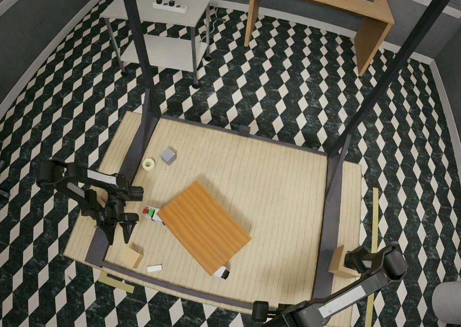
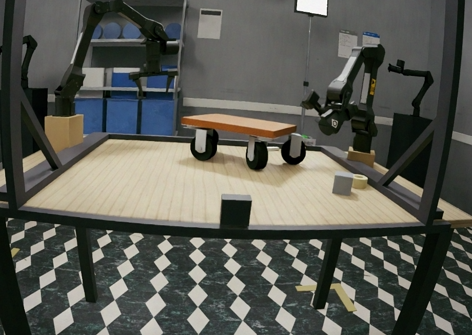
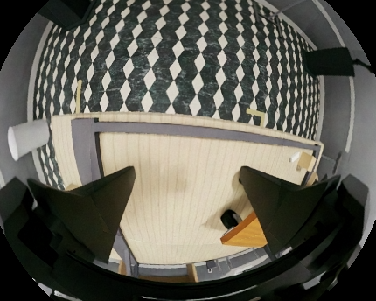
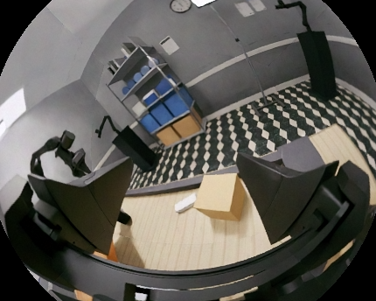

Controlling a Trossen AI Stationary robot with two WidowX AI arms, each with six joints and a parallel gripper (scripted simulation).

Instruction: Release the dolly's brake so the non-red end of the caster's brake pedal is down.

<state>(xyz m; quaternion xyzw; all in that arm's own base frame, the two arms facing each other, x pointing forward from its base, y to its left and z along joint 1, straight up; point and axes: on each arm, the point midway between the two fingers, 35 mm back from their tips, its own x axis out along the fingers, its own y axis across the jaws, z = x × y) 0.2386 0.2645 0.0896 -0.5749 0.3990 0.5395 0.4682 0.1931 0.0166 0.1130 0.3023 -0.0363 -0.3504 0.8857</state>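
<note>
The brake pedal is 130 mm behind my right hand, 80 mm below it and 60 mm to the left of it. The rest, counted from my right hand: small white block (160 mm below, 130 mm to the left, 70 mm ahead); then grey cube (400 mm behind, 140 mm below, 50 mm to the left).
</note>
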